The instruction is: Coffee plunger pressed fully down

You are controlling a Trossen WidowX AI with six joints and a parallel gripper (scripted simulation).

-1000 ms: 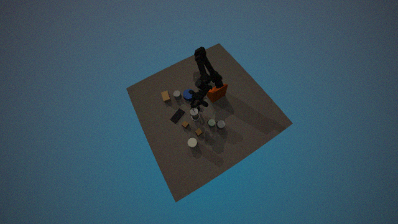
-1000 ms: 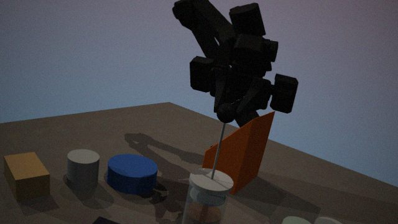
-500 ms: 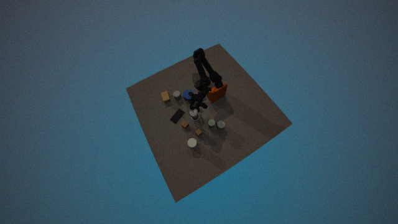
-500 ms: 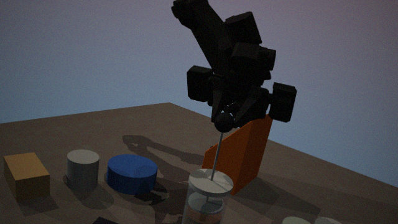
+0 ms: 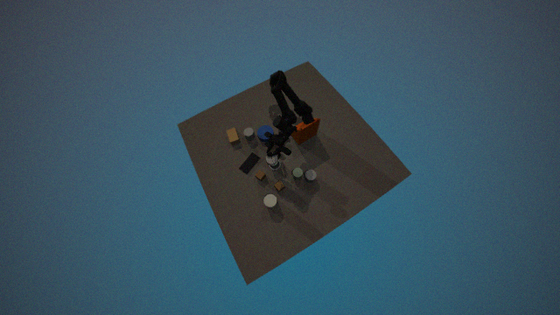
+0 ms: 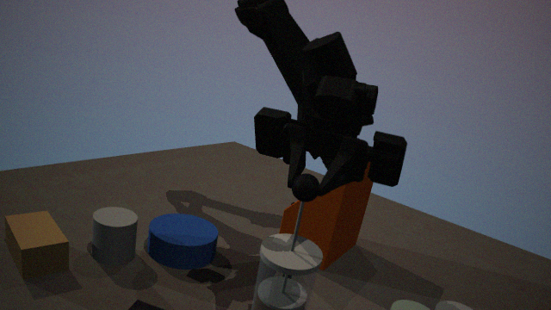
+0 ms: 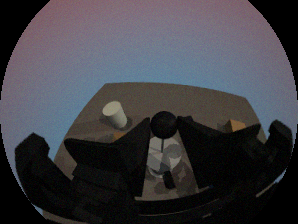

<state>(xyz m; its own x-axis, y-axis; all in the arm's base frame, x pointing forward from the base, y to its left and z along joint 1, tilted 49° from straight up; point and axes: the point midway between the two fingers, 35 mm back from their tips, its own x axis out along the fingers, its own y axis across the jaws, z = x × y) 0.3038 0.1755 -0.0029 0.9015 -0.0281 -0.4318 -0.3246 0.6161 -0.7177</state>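
Right now the coffee press is 11 cm below my gripper tip, 3 cm behind it and 2 cm to the right of it. Also, from my gripper tip: black slab (23 cm below, 13 cm ahead, 10 cm to the right); blue disc (26 cm to the right, 21 cm below, 6 cm behind); yellow box (35 cm to the right, 20 cm below, 16 cm ahead).
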